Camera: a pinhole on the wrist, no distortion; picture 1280 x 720 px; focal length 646.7 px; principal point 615.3 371.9 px. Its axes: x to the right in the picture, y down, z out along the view. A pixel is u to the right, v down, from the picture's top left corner.
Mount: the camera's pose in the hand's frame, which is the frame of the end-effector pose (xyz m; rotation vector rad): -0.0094 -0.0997 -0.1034 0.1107 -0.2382 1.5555
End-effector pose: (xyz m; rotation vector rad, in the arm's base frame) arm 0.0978 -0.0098 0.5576 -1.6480 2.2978 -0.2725
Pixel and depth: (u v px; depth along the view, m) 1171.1 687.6 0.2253
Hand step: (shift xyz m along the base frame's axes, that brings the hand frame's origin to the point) 0.0563 0.1467 -0.1355
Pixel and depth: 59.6 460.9 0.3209
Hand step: 0.4636 -0.0644 0.0171
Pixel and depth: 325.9 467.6 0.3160
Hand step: 0.3554 -0.0188 -0.0484
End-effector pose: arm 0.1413 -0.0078 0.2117 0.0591 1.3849 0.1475
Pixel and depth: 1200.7 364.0 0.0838
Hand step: -0.0047 -0.0461 0.0083
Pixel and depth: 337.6 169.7 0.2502
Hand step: 0.1468 -0.2458 -0.0580
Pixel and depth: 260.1 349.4 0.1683
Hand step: 0.0523 -0.2251 -0.0050
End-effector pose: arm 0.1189 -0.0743 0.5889 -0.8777 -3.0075 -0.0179
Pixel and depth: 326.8 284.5 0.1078
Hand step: -0.0887 -0.1458 0.0066
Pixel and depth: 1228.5 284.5 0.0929
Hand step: -0.0147 -0.0314 -0.0077
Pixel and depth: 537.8 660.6 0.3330
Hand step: 0.0419 -0.2732 -0.2035
